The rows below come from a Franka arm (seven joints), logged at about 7 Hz.
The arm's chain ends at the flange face. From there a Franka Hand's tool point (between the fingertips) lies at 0.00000 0.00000 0.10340 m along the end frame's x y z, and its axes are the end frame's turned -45 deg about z.
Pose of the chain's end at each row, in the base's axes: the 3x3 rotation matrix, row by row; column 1 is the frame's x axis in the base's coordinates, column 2 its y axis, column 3 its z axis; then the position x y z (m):
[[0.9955 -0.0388 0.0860], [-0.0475 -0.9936 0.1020], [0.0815 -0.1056 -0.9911]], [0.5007 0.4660 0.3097]
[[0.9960 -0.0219 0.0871], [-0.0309 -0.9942 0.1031], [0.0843 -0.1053 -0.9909]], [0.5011 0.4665 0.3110]
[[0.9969 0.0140 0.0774], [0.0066 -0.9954 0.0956], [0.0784 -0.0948 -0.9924]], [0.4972 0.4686 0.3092]
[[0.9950 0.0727 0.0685], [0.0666 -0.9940 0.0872], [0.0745 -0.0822 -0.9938]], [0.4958 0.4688 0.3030]
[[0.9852 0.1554 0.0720], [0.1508 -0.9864 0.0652], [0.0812 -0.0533 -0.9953]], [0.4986 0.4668 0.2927]
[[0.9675 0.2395 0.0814], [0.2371 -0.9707 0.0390], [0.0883 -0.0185 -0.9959]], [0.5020 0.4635 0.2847]
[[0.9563 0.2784 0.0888], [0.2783 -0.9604 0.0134], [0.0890 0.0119 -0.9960]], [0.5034 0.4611 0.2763]
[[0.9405 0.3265 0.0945], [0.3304 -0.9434 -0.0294], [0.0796 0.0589 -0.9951]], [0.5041 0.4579 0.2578]
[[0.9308 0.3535 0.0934], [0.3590 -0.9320 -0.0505], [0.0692 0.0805 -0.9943]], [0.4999 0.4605 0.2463]
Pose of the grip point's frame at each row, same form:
[[0.7314 0.6765 0.0860], [0.6690 -0.7362 0.1020], [0.1323 -0.0170 -0.9911]], [0.5096 0.4765 0.2072]
[[0.7198 0.6888 0.0871], [0.6812 -0.7249 0.1031], [0.1341 -0.0148 -0.9909]], [0.5101 0.4772 0.2085]
[[0.6950 0.7148 0.0774], [0.7085 -0.6992 0.0956], [0.1225 -0.0116 -0.9924]], [0.5052 0.4785 0.2066]
[[0.6522 0.7550 0.0685], [0.7500 -0.6558 0.0872], [0.1108 -0.0054 -0.9938]], [0.5029 0.4778 0.2002]
[[0.5868 0.8065 0.0720], [0.8041 -0.5909 0.0652], [0.0951 0.0197 -0.9953]], [0.5060 0.4735 0.1898]
[[0.5148 0.8535 0.0814], [0.8540 -0.5187 0.0390], [0.0755 0.0494 -0.9959]], [0.5104 0.4675 0.1817]
[[0.4793 0.8731 0.0888], [0.8759 -0.4823 0.0134], [0.0545 0.0713 -0.9960]], [0.5126 0.4625 0.1733]
[[0.4342 0.8959 0.0945], [0.9007 -0.4335 -0.0294], [0.0146 0.0979 -0.9951]], [0.5139 0.4549 0.1549]
[[0.4082 0.9081 0.0934], [0.9129 -0.4052 -0.0505], [-0.0080 0.1059 -0.9943]], [0.5096 0.4553 0.1435]

